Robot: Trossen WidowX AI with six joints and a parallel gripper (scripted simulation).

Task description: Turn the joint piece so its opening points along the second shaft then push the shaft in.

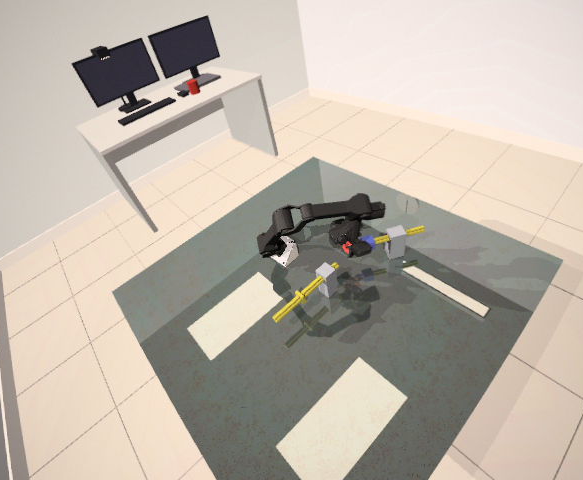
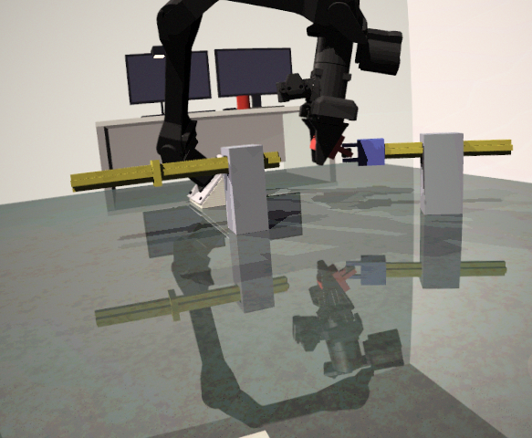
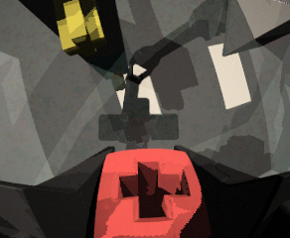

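Right now the red joint piece is 2 cm to the left of my gripper tip and 3 cm above it.
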